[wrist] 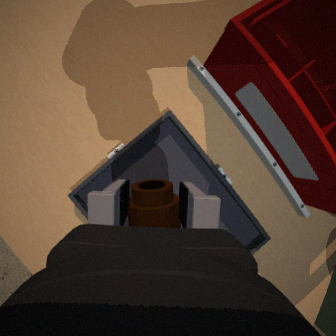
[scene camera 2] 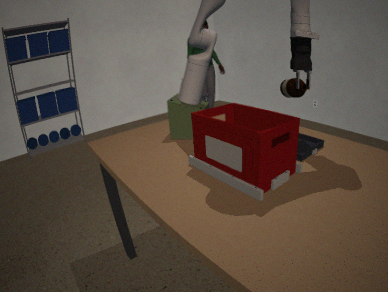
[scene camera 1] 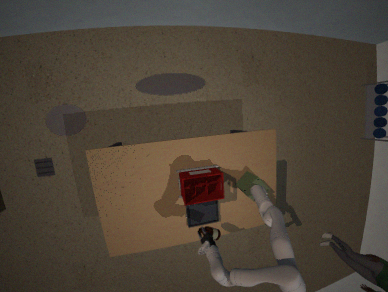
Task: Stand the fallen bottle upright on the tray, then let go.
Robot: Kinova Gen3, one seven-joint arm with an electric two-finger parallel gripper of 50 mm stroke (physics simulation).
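Places are measured from the arm's base along level axes (x down, y right, z back), in metres.
Pixels of known places: gripper, fingertip midpoint: (wrist: 153, 196) (scene camera 2: 303, 88) (scene camera 1: 200, 229); arm's base, origin of the base link: (scene camera 2: 189, 101) (scene camera 1: 256, 189).
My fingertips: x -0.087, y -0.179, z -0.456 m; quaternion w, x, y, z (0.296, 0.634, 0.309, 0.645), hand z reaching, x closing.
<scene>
For each thing: its top centre in the pictures, then the offset to it from my fingertips. Level surfaces: height alone.
- brown bottle, middle of its top: (wrist: 161, 310) (scene camera 2: 295, 77) (scene camera 1: 210, 235) dx -0.031, dy -0.037, dz +0.055 m
- red crate, middle of its top: (scene camera 2: 244, 114) (scene camera 1: 204, 189) dx +0.059, dy +0.254, dz +0.049 m
- table, its level: dx +0.234 m
The brown bottle (scene camera 1: 215, 233) (scene camera 2: 293, 88) (wrist: 154, 212) is held in the air, lying about level in scene camera 2, with a pale-banded end pointing away from the fingers. My gripper (scene camera 1: 206, 232) (scene camera 2: 303, 82) (wrist: 153, 196) is shut on the bottle near its neck; the neck's open mouth shows between the two fingers in the wrist view. The dark grey tray (scene camera 1: 203, 212) (scene camera 2: 311, 143) (wrist: 187, 157) sits on the table below the bottle's height. In scene camera 1 the bottle appears just past the tray's lower edge. The bottle's body is hidden by the gripper in the wrist view.
A red crate (scene camera 1: 202, 199) (scene camera 2: 253, 155) (wrist: 227, 52) stands beside the tray, with pale rails (scene camera 2: 225, 177) (wrist: 256, 139) at its foot. The arm's green base block (scene camera 1: 248, 183) (scene camera 2: 180, 120) stands at one end of the table (scene camera 1: 135, 200) (scene camera 2: 160, 172).
</scene>
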